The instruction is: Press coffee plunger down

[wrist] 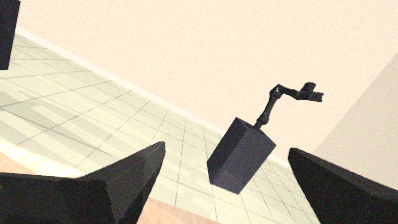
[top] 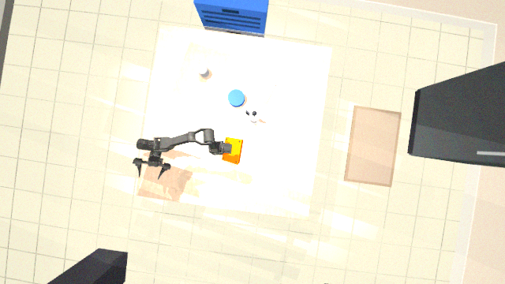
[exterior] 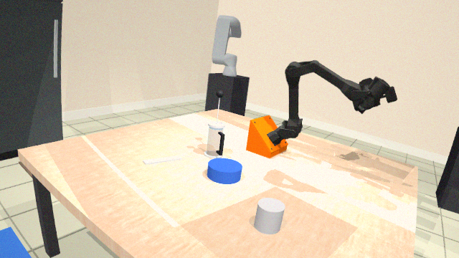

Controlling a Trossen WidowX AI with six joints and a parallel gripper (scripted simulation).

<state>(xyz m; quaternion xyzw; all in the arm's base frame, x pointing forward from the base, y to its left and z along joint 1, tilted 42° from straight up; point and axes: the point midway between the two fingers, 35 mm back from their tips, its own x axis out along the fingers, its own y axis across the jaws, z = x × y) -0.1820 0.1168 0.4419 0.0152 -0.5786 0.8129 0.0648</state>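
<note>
The coffee press is 450 mm ahead of my gripper tip, 530 mm to the right of it and 200 mm below it. Also, from my gripper tip: blue disc: 570 mm ahead, 390 mm to the right, 300 mm below.
</note>
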